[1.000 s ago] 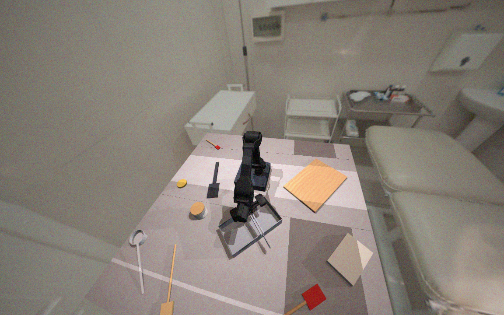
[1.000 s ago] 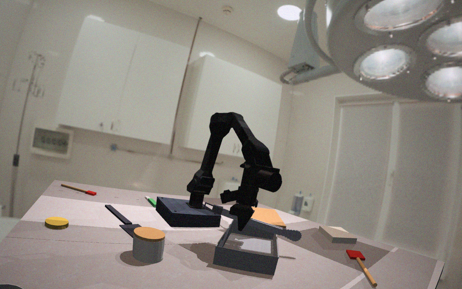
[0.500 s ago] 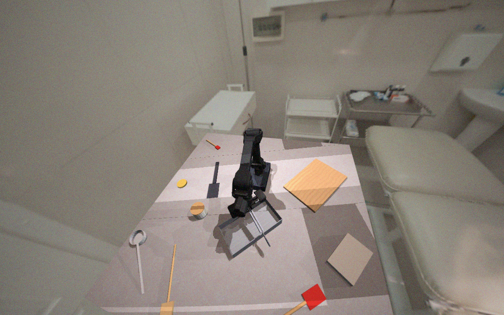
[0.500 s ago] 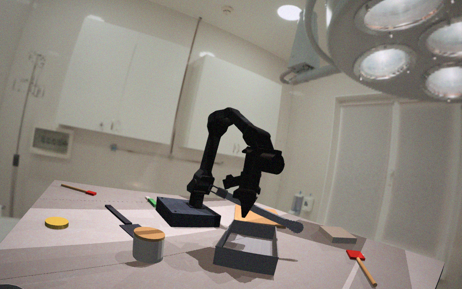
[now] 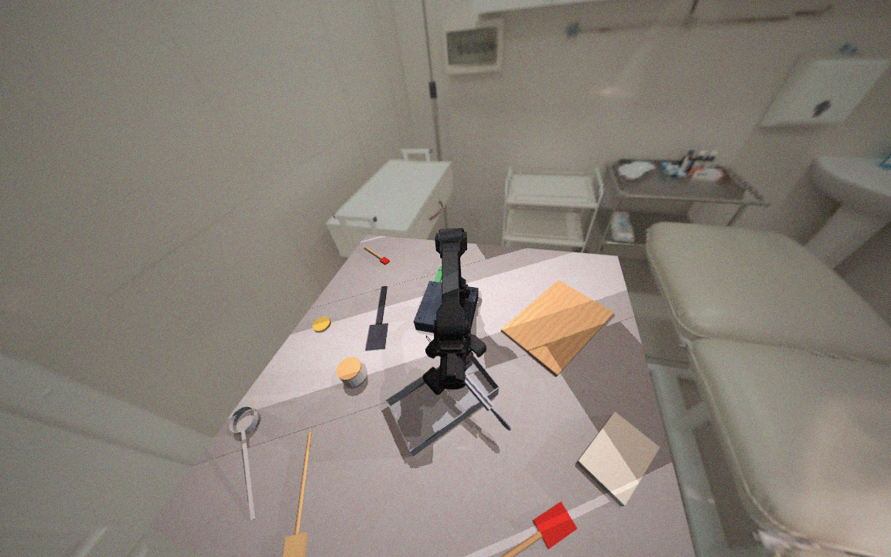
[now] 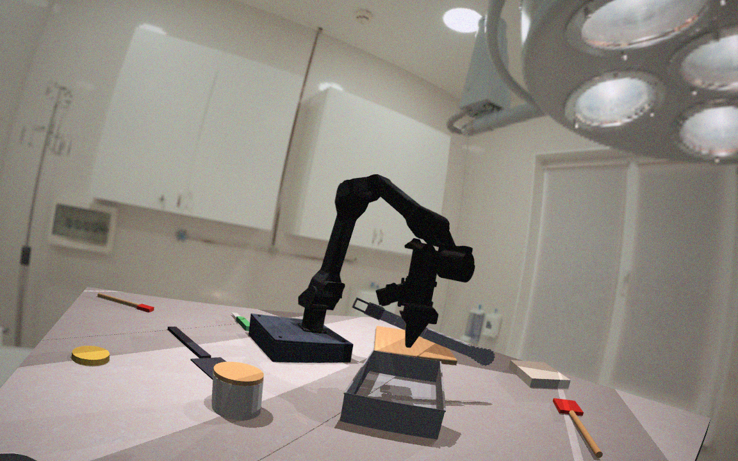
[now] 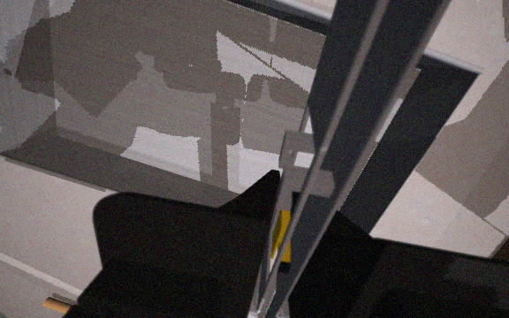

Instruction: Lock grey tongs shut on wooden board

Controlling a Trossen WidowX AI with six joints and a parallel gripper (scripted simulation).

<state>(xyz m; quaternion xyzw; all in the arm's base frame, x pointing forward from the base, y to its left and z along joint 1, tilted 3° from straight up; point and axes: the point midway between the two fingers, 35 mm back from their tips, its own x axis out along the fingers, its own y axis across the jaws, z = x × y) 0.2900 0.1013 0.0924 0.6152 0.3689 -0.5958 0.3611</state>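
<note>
Now: gripper tip 35 cm past the wooden board, 27 cm to the right of it and 9 cm above it. Round my gripper tip: red-headed spatula: 28 cm ahead, 26 cm to the left, 9 cm below; then black spatula: 40 cm to the right, 16 cm behind, 10 cm below; then roasting tin: 7 cm below, 5 cm ahead, 4 cm to the right.
</note>
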